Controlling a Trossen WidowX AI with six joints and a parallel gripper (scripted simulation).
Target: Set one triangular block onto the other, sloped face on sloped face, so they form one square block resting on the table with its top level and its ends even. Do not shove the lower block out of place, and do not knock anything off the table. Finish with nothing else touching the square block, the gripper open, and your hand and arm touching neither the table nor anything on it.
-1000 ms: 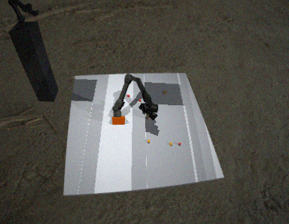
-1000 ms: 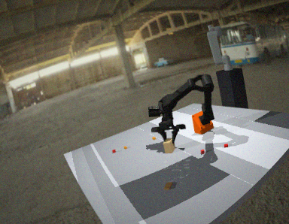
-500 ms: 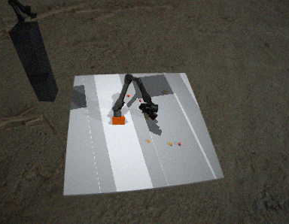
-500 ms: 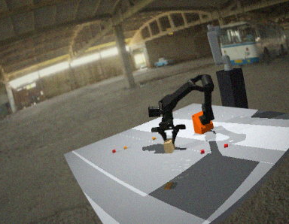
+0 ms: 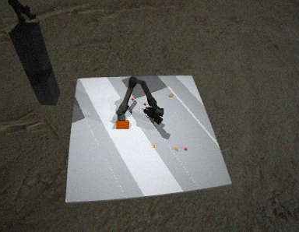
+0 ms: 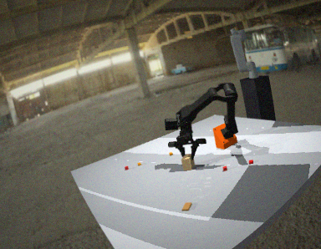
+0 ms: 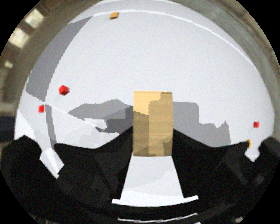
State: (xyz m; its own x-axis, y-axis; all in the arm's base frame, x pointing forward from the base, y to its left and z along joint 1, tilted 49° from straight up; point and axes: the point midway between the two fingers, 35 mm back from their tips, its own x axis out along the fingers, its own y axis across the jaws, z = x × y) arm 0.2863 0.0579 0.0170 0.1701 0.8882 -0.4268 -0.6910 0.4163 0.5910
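Right now my gripper tip is 10 mm to the left of the tan triangular block, 10 mm below it and 10 mm past it.
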